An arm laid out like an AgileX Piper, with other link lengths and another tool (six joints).
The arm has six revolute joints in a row. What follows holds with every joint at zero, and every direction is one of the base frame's.
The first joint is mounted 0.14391 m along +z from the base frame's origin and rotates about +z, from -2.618 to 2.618 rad.
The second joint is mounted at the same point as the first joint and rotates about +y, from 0 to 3.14 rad.
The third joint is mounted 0.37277 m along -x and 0.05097 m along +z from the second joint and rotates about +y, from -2.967 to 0 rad.
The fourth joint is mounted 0.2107 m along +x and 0.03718 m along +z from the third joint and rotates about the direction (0.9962, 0, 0.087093), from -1.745 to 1.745 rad.
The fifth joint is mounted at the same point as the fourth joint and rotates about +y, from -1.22 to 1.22 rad.
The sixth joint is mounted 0.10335 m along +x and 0.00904 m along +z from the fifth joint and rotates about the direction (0.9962, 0, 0.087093), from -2.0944 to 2.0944 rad.
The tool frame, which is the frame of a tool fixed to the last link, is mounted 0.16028 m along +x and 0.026 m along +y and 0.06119 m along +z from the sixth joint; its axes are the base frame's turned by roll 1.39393, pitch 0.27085 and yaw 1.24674 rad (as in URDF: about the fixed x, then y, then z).
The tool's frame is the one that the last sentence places.
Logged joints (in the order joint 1, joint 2, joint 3, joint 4, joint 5, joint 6), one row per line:
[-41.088 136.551 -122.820 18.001 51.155 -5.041]
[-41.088 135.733 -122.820 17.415 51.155 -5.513]
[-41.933 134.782 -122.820 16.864 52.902 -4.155]
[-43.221 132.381 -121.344 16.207 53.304 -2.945]
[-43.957 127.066 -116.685 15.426 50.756 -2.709]
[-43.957 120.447 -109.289 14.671 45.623 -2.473]
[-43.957 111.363 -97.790 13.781 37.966 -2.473]
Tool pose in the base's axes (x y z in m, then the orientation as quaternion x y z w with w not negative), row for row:
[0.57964 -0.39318 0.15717 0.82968 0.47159 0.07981 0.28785]
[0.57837 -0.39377 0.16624 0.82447 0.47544 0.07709 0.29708]
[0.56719 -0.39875 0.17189 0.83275 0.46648 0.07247 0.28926]
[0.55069 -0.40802 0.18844 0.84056 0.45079 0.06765 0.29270]
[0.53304 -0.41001 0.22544 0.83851 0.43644 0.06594 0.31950]
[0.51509 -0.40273 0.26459 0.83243 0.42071 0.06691 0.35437]
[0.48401 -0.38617 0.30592 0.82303 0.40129 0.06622 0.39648]
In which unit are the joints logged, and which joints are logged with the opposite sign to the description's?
The joints are logged in degrees. Opposite sign: none.
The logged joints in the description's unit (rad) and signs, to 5 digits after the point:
[-0.71712 2.38326 -2.14361 0.31418 0.89282 -0.08798]
[-0.71712 2.36899 -2.14361 0.30395 0.89282 -0.09622]
[-0.73187 2.35239 -2.14361 0.29433 0.92331 -0.07252]
[-0.75435 2.31048 -2.11785 0.28287 0.93033 -0.05140]
[-0.76719 2.21772 -2.03654 0.26923 0.88586 -0.04728]
[-0.76719 2.10220 -1.90745 0.25606 0.79627 -0.04316]
[-0.76719 1.94365 -1.70676 0.24052 0.66263 -0.04316]

